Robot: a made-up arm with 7 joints. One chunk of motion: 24 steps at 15 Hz.
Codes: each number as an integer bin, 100 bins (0 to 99) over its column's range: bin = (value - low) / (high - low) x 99, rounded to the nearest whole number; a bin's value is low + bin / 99 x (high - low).
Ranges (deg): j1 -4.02..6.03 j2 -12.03..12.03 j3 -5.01..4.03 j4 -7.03..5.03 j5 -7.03..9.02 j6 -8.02..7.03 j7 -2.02..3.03
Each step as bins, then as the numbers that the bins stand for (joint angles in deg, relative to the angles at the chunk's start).
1 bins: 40 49 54 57 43 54 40
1 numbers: 0.04 -0.12 -0.08 -0.09 -0.06 0.19 0.02
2 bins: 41 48 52 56 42 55 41
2 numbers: 0.14 -0.36 -0.26 -0.21 -0.22 0.34 0.07
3 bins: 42 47 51 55 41 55 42
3 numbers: 0.24 -0.61 -0.35 -0.33 -0.38 0.34 0.12
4 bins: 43 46 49 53 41 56 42
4 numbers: 0.35 -0.85 -0.54 -0.57 -0.38 0.49 0.12
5 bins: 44 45 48 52 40 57 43
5 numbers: 0.45 -1.09 -0.63 -0.70 -0.55 0.65 0.17
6 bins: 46 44 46 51 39 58 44
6 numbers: 0.65 -1.34 -0.81 -0.82 -0.71 0.80 0.22
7 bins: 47 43 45 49 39 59 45
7 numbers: 0.75 -1.58 -0.90 -1.06 -0.71 0.95 0.28
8 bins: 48 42 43 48 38 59 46
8 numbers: 0.85 -1.82 -1.08 -1.18 -0.87 0.95 0.33
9 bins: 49 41 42 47 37 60 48
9 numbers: 0.95 -2.07 -1.17 -1.30 -1.03 1.10 0.43
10 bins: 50 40 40 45 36 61 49
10 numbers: 1.06 -2.31 -1.36 -1.55 -1.19 1.25 0.48
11 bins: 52 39 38 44 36 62 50
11 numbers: 1.26 -2.55 -1.54 -1.67 -1.19 1.41 0.53
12 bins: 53 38 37 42 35 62 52
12 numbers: 1.36 -2.79 -1.63 -1.91 -1.36 1.41 0.63
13 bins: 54 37 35 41 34 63 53
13 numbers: 1.46 -3.04 -1.81 -2.04 -1.52 1.56 0.68
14 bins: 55 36 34 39 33 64 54
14 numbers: 1.56 -3.28 -1.91 -2.28 -1.68 1.71 0.73
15 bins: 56 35 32 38 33 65 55
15 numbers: 1.66 -3.52 -2.09 -2.40 -1.68 1.86 0.79
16 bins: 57 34 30 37 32 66 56
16 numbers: 1.77 -3.77 -2.27 -2.52 -1.84 2.01 0.84
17 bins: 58 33 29 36 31 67 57
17 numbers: 1.87 -4.01 -2.36 -2.64 -2.00 2.17 0.89
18 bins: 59 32 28 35 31 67 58
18 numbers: 1.97 -4.25 -2.45 -2.77 -2.00 2.17 0.94
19 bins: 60 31 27 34 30 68 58
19 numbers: 2.07 -4.50 -2.54 -2.89 -2.17 2.32 0.94
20 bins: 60 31 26 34 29 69 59
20 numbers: 2.07 -4.50 -2.64 -2.89 -2.33 2.47 0.99
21 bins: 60 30 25 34 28 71 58
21 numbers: 2.07 -4.74 -2.73 -2.89 -2.49 2.77 0.94
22 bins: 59 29 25 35 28 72 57
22 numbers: 1.97 -4.98 -2.73 -2.77 -2.49 2.93 0.89
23 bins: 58 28 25 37 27 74 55
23 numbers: 1.87 -5.23 -2.73 -2.52 -2.65 3.23 0.79
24 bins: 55 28 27 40 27 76 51
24 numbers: 1.56 -5.23 -2.54 -2.16 -2.65 3.53 0.58
